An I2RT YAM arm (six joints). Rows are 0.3 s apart.
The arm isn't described. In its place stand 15 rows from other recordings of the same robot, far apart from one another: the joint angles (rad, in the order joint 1, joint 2, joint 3, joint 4, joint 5, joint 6), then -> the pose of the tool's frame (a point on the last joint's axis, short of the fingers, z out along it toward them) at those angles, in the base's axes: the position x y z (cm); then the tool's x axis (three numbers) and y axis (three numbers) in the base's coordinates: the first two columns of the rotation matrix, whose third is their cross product.
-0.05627 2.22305 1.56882 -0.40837 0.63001 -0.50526 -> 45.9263, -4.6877, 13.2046, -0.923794, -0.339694, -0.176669, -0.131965, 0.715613, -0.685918
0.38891 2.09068 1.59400 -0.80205 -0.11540 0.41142 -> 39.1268, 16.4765, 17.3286, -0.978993, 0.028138, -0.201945, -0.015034, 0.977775, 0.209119
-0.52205 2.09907 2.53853 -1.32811 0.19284 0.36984 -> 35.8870, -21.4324, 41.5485, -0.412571, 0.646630, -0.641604, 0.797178, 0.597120, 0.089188
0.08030 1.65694 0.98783 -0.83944 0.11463 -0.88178 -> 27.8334, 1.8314, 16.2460, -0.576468, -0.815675, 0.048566, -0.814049, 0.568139, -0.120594
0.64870 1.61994 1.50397 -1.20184 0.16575 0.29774 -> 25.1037, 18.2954, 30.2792, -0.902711, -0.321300, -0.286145, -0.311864, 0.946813, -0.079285
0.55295 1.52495 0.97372 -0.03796 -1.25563 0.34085 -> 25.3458, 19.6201, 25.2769, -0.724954, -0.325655, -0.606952, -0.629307, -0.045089, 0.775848
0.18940 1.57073 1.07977 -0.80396 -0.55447 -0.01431 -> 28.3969, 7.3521, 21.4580, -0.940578, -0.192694, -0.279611, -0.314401, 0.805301, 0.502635
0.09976 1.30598 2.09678 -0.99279 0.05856 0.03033 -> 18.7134, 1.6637, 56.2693, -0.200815, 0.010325, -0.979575, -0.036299, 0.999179, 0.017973
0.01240 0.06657 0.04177 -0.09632 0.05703 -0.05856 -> 11.1751, -0.0643, 17.1734, -0.123194, -0.059964, -0.990569, 0.037051, 0.997199, -0.064973
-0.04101 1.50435 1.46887 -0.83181 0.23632 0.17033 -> 31.9093, -2.1435, 34.5367, -0.718504, 0.194417, -0.667798, 0.317575, 0.945912, -0.066303
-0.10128 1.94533 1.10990 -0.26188 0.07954 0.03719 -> 37.3153, -4.0766, 12.0322, -0.879723, 0.126659, -0.458306, 0.169660, 0.984038, -0.053711
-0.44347 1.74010 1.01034 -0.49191 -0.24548 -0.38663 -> 29.6568, -13.1299, 15.3123, -0.914750, 0.029595, -0.402934, -0.004105, 0.996581, 0.082518
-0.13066 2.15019 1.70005 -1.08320 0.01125 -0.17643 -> 41.1756, -5.4512, 17.2320, -0.998340, -0.045823, -0.034893, -0.045229, 0.998821, -0.017640
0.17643 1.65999 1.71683 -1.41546 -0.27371 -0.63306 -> 30.1050, 6.3447, 34.4427, -0.642781, -0.693170, -0.326111, -0.750787, 0.654595, 0.088452
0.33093 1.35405 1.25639 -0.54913 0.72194 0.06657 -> 28.5014, 7.3045, 34.6454, -0.551712, -0.136759, -0.822746, 0.292237, 0.892229, -0.344275
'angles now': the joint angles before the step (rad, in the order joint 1, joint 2, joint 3, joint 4, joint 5, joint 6). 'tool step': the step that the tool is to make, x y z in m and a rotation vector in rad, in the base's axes. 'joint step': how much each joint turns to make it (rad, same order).
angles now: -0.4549, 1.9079, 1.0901, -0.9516, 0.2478, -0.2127
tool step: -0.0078, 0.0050, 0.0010, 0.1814, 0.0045, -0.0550
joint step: -0.0164, 0.0010, 0.0001, -0.0842, -0.1648, -0.0007
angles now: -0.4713, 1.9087, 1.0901, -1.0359, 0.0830, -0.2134
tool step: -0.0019, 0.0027, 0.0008, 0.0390, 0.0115, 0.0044
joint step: 0.0020, -0.0002, -0.0003, -0.0271, -0.0275, -0.0110
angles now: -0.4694, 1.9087, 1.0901, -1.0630, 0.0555, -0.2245
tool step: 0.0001, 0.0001, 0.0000, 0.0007, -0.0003, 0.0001
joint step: 0.0004, 0.0002, 0.0002, -0.0001, -0.0008, 0.0000
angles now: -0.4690, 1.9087, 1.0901, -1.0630, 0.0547, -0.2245
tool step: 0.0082, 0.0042, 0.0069, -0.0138, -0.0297, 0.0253
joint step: 0.0255, -0.0098, 0.0235, -0.0005, -0.0007, 0.0000
